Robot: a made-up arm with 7 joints. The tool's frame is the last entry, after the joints. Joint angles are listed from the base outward.
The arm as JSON. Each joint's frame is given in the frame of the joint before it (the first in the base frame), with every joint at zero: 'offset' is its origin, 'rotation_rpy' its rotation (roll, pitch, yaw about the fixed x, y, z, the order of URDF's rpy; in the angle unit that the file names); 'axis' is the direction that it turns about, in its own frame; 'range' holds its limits. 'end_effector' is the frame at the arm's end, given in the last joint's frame.
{
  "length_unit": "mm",
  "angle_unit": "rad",
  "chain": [
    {
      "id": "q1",
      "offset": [
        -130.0,
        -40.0,
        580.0
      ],
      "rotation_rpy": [
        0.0,
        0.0,
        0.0
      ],
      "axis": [
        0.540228,
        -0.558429,
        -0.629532
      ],
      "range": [
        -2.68,
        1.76
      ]
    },
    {
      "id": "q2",
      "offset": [
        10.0,
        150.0,
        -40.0
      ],
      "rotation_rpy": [
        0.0,
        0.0,
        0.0
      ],
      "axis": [
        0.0,
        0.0,
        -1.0
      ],
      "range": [
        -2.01,
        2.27
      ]
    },
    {
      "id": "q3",
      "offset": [
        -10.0,
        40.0,
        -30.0
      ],
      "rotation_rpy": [
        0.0,
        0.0,
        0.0
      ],
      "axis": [
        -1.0,
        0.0,
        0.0
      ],
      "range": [
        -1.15,
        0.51
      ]
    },
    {
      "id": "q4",
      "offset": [
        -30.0,
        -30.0,
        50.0
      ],
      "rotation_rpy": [
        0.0,
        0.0,
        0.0
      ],
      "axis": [
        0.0,
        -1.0,
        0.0
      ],
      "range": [
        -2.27,
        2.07
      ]
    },
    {
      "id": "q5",
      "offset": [
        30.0,
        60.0,
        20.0
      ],
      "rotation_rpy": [
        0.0,
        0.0,
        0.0
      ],
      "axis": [
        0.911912,
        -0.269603,
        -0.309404
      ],
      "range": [
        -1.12,
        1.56
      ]
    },
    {
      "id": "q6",
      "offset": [
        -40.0,
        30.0,
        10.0
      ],
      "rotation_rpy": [
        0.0,
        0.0,
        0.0
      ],
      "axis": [
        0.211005,
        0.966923,
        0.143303
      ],
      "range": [
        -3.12,
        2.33
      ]
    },
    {
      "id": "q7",
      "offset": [
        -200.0,
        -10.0,
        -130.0
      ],
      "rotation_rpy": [
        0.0,
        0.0,
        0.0
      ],
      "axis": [
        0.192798,
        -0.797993,
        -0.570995
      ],
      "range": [
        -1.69,
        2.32
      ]
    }
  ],
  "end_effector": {
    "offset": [
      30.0,
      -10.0,
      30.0
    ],
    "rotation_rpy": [
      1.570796,
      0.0,
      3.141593
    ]
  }
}
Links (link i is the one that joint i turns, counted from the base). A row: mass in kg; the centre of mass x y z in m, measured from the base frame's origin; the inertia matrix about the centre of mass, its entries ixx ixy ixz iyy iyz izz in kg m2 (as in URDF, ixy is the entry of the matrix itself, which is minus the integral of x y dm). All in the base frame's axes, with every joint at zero. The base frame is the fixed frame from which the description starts. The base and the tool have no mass.
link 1: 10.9; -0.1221 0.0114 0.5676; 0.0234 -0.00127 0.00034 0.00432 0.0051 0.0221
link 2: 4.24; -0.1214 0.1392 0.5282; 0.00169 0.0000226 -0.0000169 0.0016 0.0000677 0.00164
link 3: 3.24; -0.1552 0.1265 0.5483; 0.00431 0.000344 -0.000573 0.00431 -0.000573 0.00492
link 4: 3; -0.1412 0.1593 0.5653; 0.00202 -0.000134 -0.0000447 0.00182 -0.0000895 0.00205
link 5: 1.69; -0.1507 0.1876 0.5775; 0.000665 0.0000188 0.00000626 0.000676 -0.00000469 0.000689
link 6: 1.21; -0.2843 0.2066 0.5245; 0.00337 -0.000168 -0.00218 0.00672 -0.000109 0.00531
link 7: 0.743; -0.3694 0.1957 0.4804; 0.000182 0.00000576 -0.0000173 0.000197 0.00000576 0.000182
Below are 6 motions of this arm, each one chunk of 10 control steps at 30 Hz.
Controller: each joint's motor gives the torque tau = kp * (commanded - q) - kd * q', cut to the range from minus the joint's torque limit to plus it. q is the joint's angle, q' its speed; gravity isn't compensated. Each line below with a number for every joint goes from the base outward.
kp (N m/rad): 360 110 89 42 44 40 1.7
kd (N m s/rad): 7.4 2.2 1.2 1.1 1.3 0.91 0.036
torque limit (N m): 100 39 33 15 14 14 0.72
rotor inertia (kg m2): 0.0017 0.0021 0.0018 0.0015 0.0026 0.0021 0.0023
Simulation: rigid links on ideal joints. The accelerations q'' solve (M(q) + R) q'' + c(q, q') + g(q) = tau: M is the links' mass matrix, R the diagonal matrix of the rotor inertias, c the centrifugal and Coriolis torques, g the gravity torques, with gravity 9.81 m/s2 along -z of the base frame. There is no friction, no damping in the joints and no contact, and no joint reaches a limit. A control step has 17 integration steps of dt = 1/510 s. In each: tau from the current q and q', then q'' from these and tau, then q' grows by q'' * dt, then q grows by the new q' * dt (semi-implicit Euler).
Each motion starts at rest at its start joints. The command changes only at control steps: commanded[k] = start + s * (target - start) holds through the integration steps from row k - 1 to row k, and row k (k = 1, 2, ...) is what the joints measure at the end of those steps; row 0 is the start. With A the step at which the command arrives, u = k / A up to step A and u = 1 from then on. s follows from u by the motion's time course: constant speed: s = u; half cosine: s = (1 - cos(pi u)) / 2; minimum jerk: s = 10 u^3 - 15 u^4 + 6 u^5; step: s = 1 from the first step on.
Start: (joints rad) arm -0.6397 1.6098 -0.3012 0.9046 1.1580 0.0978 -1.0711
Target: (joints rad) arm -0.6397 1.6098 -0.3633 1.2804 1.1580 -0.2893 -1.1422
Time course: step
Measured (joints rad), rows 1 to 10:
1: -0.6524 1.5359 -0.2867 1.1049 1.1649 -0.0436 -1.0455
2: -0.6866 1.5732 -0.3042 1.2561 1.1375 -0.1619 -1.0237
3: -0.6967 1.6293 -0.3267 1.3154 1.0943 -0.2409 -1.0290
4: -0.6785 1.6537 -0.3332 1.3299 1.0776 -0.2828 -1.0573
5: -0.6544 1.6527 -0.3271 1.3202 1.0954 -0.2908 -1.0980
6: -0.6428 1.6383 -0.3202 1.3027 1.1249 -0.2759 -1.1355
7: -0.6478 1.6190 -0.3190 1.2884 1.1456 -0.2526 -1.1529
8: -0.6625 1.6010 -0.3215 1.2801 1.1526 -0.2295 -1.1414
9: -0.6768 1.5888 -0.3222 1.2759 1.1501 -0.2105 -1.1069
10: -0.6840 1.5844 -0.3179 1.2741 1.1435 -0.1974 -1.0659

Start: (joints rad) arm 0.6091 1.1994 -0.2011 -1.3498 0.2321 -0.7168 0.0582
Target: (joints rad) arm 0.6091 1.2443 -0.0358 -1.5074 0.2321 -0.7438 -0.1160
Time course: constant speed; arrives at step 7
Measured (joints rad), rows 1 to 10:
1: 0.5853 1.2191 -0.1868 -1.3687 0.2265 -0.7239 0.0423
2: 0.5499 1.2205 -0.1614 -1.3843 0.2349 -0.7452 -0.0055
3: 0.5266 1.2105 -0.1356 -1.3830 0.2313 -0.7852 -0.0620
4: 0.5179 1.2025 -0.1099 -1.3751 0.2161 -0.8290 -0.1095
5: 0.5180 1.2031 -0.0833 -1.3765 0.2042 -0.8584 -0.1448
6: 0.5220 1.2126 -0.0572 -1.3944 0.2045 -0.8648 -0.1714
7: 0.5280 1.2274 -0.0321 -1.4265 0.2148 -0.8523 -0.1914
8: 0.5360 1.2420 -0.0282 -1.4507 0.2333 -0.8268 -0.1992
9: 0.5441 1.2534 -0.0328 -1.4682 0.2469 -0.8026 -0.1933
10: 0.5495 1.2584 -0.0337 -1.4810 0.2508 -0.7866 -0.1804

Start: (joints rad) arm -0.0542 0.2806 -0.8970 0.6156 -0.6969 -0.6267 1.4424
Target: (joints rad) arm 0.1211 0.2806 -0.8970 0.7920 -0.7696 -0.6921 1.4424
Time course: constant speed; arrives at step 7
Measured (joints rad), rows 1 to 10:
1: -0.0590 0.2857 -0.9224 0.6314 -0.7154 -0.6311 1.4507
2: -0.0583 0.2762 -0.9445 0.6560 -0.7347 -0.6389 1.4719
3: -0.0406 0.2715 -0.9426 0.6766 -0.7555 -0.6444 1.4892
4: -0.0100 0.2738 -0.9297 0.6969 -0.7745 -0.6516 1.4873
5: 0.0234 0.2782 -0.9231 0.7230 -0.7854 -0.6646 1.4709
6: 0.0529 0.2812 -0.9271 0.7555 -0.7863 -0.6809 1.4598
7: 0.0781 0.2822 -0.9356 0.7894 -0.7830 -0.6958 1.4680
8: 0.0910 0.2871 -0.9366 0.8083 -0.7676 -0.7106 1.4939
9: 0.0915 0.2887 -0.9369 0.8188 -0.7566 -0.7189 1.5250
10: 0.0856 0.2858 -0.9383 0.8194 -0.7595 -0.7188 1.5434

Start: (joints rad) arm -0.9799 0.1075 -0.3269 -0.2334 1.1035 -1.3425 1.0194
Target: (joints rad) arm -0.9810 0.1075 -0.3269 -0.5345 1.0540 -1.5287 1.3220
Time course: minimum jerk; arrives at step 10
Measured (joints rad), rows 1 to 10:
1: -0.9795 0.1285 -0.3177 -0.2540 1.1028 -1.3413 1.0309
2: -0.9748 0.1436 -0.2963 -0.2739 1.0968 -1.3616 1.0695
3: -0.9714 0.1536 -0.2860 -0.2992 1.0886 -1.4001 1.1296
4: -0.9707 0.1591 -0.2884 -0.3334 1.0846 -1.4438 1.1989
5: -0.9710 0.1598 -0.2955 -0.3767 1.0833 -1.4815 1.2674
6: -0.9712 0.1575 -0.3000 -0.4272 1.0799 -1.5093 1.3273
7: -0.9720 0.1538 -0.2998 -0.4785 1.0721 -1.5295 1.3722
8: -0.9743 0.1495 -0.2963 -0.5217 1.0612 -1.5445 1.3981
9: -0.9778 0.1452 -0.2926 -0.5495 1.0505 -1.5544 1.4045
10: -0.9811 0.1419 -0.2909 -0.5612 1.0436 -1.5586 1.3962

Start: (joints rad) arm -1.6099 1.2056 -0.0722 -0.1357 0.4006 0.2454 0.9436
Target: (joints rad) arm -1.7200 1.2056 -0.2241 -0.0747 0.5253 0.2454 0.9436
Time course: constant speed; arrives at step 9
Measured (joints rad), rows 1 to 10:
1: -1.6060 1.2158 -0.0539 -0.1325 0.4093 0.2437 0.9454
2: -1.5994 1.2413 -0.0463 -0.1216 0.4356 0.2247 0.9569
3: -1.5976 1.2706 -0.0614 -0.1049 0.4761 0.1935 0.9835
4: -1.6031 1.2918 -0.0797 -0.0873 0.5151 0.1636 1.0206
5: -1.6147 1.2995 -0.0951 -0.0700 0.5411 0.1441 1.0547
6: -1.6305 1.2949 -0.1105 -0.0544 0.5524 0.1386 1.0722
7: -1.6487 1.2827 -0.1281 -0.0436 0.5539 0.1458 1.0667
8: -1.6671 1.2684 -0.1480 -0.0393 0.5521 0.1614 1.0420
9: -1.6837 1.2563 -0.1693 -0.0403 0.5523 0.1795 1.0089
10: -1.6929 1.2467 -0.1798 -0.0472 0.5483 0.1934 0.9810

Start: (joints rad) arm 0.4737 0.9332 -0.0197 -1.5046 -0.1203 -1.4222 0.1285
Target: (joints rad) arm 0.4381 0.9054 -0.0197 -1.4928 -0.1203 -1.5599 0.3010
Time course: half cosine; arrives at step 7
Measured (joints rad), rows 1 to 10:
1: 0.4511 0.9491 -0.0218 -1.5021 -0.1155 -1.4334 0.1267
2: 0.4161 0.9413 -0.0253 -1.4894 -0.0973 -1.4686 0.1330
3: 0.3876 0.9166 -0.0290 -1.4700 -0.1024 -1.5236 0.1713
4: 0.3692 0.8917 -0.0285 -1.4518 -0.1258 -1.5820 0.2401
5: 0.3590 0.8775 -0.0262 -1.4395 -0.1446 -1.6273 0.3147
6: 0.3562 0.8759 -0.0257 -1.4342 -0.1480 -1.6521 0.3687
7: 0.3595 0.8824 -0.0269 -1.4347 -0.1403 -1.6559 0.3885
8: 0.3666 0.8913 -0.0275 -1.4406 -0.1298 -1.6451 0.3767
9: 0.3739 0.8989 -0.0271 -1.4502 -0.1212 -1.6288 0.3476
10: 0.3784 0.9030 -0.0266 -1.4596 -0.1162 -1.6149 0.3193

